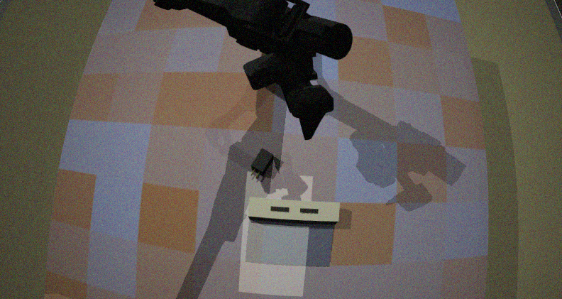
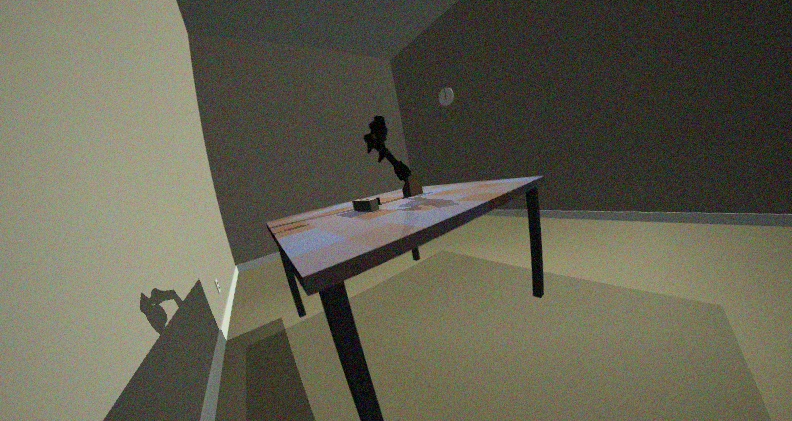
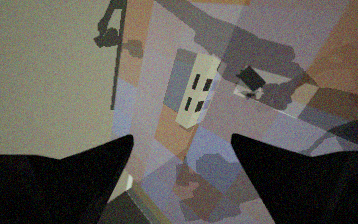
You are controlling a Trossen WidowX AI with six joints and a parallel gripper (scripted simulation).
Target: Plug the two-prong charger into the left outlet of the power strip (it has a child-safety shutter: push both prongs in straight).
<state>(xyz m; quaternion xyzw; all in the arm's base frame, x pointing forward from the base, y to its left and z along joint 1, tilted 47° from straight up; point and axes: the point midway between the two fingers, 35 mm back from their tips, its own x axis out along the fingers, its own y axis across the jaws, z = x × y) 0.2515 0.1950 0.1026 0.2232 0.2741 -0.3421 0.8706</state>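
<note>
My gripper tip is now 10 mm short of the dark two-prong charger, 80 mm to the left of it and 250 mm above it.
</note>
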